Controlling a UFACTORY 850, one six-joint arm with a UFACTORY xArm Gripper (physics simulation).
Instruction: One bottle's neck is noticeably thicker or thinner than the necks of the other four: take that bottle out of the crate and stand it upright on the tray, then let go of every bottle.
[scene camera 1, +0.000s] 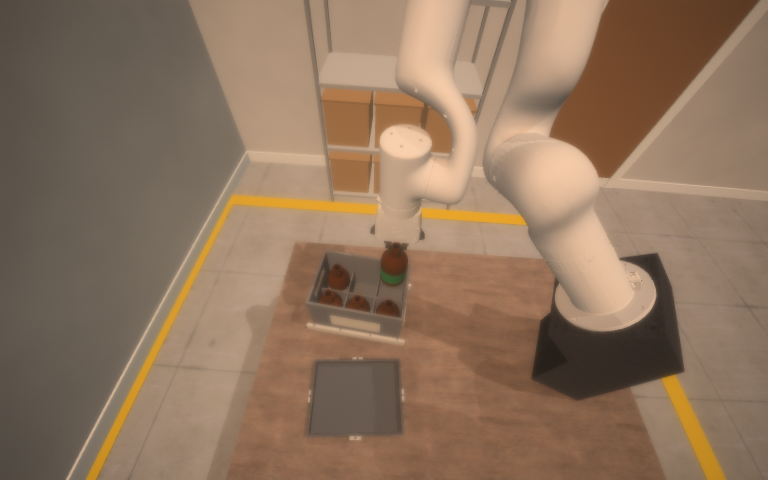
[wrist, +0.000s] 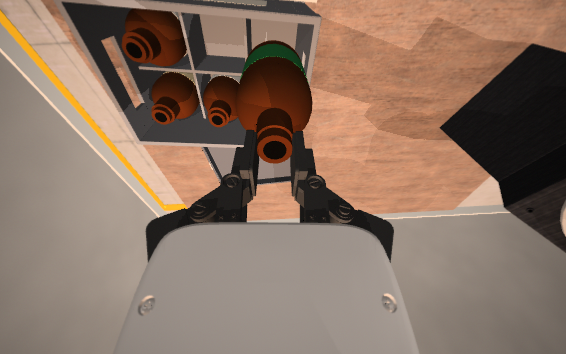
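Note:
My gripper (scene camera 1: 395, 245) (wrist: 274, 145) is shut on the neck of a brown bottle with a green band (scene camera 1: 393, 264) (wrist: 274, 95). The bottle hangs upright, raised above the back right compartment of the grey crate (scene camera 1: 356, 314) (wrist: 316, 50). Four brown bottles stand in the crate: one at the back left (scene camera 1: 338, 277) (wrist: 155, 37), and three along the front row, at the left (scene camera 1: 329, 299) (wrist: 175, 95), middle (scene camera 1: 357, 303) (wrist: 221, 95) and right (scene camera 1: 387, 308). In the wrist view the held bottle hides the front right one. The grey tray (scene camera 1: 355, 399) lies in front of the crate.
A pale strip (scene camera 1: 355, 333) lies along the crate's front foot. Small pale brackets sit around the tray's edges. The arm's black base (scene camera 1: 611, 362) (wrist: 510, 120) stands at the right. A shelf unit (scene camera 1: 325, 130) with cardboard boxes stands behind the brown table top (scene camera 1: 481, 396).

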